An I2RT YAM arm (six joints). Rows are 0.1 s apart.
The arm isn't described. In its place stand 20 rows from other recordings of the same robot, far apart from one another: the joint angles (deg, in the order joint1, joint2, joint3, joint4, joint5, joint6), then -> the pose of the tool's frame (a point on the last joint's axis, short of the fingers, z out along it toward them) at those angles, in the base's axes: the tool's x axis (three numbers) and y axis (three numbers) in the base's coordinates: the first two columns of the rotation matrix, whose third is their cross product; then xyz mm.
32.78 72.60 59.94 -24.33 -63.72 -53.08 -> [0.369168, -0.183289, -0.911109, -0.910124, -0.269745, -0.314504, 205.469, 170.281, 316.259]
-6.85 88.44 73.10 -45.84 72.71 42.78 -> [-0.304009, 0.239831, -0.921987, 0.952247, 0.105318, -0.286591, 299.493, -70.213, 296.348]
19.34 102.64 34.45 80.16 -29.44 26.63 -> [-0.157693, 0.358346, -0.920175, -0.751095, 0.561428, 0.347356, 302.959, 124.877, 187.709]
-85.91 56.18 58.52 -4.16 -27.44 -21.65 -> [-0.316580, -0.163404, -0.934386, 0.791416, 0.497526, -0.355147, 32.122, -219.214, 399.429]
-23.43 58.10 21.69 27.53 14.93 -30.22 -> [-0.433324, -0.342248, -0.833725, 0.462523, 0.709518, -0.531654, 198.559, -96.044, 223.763]
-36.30 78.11 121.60 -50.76 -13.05 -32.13 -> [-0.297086, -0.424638, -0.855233, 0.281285, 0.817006, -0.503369, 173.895, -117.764, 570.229]
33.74 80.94 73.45 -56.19 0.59 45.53 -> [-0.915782, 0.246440, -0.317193, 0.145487, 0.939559, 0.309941, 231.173, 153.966, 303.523]
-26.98 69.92 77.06 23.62 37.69 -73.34 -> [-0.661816, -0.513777, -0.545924, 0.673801, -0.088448, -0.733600, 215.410, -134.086, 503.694]
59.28 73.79 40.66 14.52 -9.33 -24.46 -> [0.235353, -0.403751, -0.884078, -0.911111, 0.225021, -0.345315, 142.001, 250.266, 248.524]
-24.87 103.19 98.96 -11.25 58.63 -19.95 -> [-0.557038, 0.062443, -0.828136, 0.824912, 0.156954, -0.543034, 366.609, -203.444, 387.605]
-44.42 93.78 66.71 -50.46 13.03 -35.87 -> [-0.985047, 0.166034, -0.045985, 0.172118, 0.936697, -0.304915, 213.177, -220.142, 212.741]
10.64 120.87 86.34 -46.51 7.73 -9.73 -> [-0.929407, -0.345005, -0.131050, -0.324109, 0.932855, -0.157274, 402.188, 70.686, 142.713]
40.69 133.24 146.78 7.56 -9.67 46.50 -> [-0.364495, 0.629648, -0.686066, -0.722205, 0.273949, 0.635116, 395.528, 347.974, 460.788]
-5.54 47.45 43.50 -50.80 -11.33 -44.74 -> [-0.564549, -0.638654, -0.522881, -0.585067, 0.756482, -0.292287, 152.840, -7.798, 262.030]
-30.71 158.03 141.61 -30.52 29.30 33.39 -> [-0.121298, 0.630262, -0.766848, 0.957416, 0.278197, 0.077205, 497.088, -315.530, 123.816]
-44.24 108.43 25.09 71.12 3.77 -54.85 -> [-0.694157, -0.462839, -0.551295, 0.303305, 0.506499, -0.807134, 212.229, -209.939, 104.391]
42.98 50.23 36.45 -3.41 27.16 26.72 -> [-0.322411, 0.246382, -0.913973, -0.159612, 0.937558, 0.309044, 160.550, 127.398, 285.101]
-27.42 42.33 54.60 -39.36 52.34 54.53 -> [0.504097, 0.299044, -0.810222, 0.855510, -0.044428, 0.515876, 108.388, -87.980, 358.372]
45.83 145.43 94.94 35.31 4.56 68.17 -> [-0.681950, 0.626024, -0.378204, -0.076624, 0.453101, 0.888160, 381.930, 389.098, 83.781]
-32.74 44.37 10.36 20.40 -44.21 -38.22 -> [-0.042662, -0.499792, -0.865094, -0.265744, 0.840367, -0.472402, 151.922, -68.170, 187.395]
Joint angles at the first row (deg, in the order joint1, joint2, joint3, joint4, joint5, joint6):
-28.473, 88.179, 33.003, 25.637, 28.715, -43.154
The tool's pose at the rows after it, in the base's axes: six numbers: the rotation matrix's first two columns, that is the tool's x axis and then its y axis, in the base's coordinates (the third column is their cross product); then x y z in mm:
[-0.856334, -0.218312, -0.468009, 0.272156, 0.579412, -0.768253, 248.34, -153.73, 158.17]
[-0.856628, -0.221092, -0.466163, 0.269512, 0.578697, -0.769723, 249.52, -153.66, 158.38]
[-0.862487, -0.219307, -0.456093, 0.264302, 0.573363, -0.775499, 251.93, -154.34, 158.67]
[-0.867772, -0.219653, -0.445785, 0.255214, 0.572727, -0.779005, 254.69, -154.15, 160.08]
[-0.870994, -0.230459, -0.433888, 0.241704, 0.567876, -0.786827, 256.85, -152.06, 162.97]
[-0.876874, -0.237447, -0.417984, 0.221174, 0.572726, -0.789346, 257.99, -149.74, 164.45]
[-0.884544, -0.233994, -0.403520, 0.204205, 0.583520, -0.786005, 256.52, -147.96, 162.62]
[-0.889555, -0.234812, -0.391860, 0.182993, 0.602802, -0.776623, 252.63, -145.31, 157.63]
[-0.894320, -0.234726, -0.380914, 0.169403, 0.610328, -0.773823, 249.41, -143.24, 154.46]
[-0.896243, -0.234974, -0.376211, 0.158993, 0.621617, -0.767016, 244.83, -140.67, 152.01]
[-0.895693, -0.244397, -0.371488, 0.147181, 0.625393, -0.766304, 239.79, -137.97, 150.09]
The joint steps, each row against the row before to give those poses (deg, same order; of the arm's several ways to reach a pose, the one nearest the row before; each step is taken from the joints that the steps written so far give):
0.083, -0.108, -0.072, -0.399, 0.110, 0.000
0.129, 0.184, 0.223, -0.014, 0.064, -0.134
0.176, 0.507, 0.664, -0.403, 0.666, -0.280
0.331, 0.220, 0.850, -1.121, 0.467, -0.159
0.601, -0.325, 0.526, -0.869, 0.502, -0.660
0.510, -0.366, 0.481, -1.733, 0.133, -0.347
0.177, -0.246, -0.111, -1.588, -0.043, 0.190
0.036, -0.296, -0.961, -0.992, -0.842, 0.246
0.066, -0.325, -0.807, -0.484, -0.169, -0.021
-0.006, -0.808, -1.058, -0.637, -0.553, 0.197
-0.024, -0.995, -1.385, 0.250, -0.543, -0.485

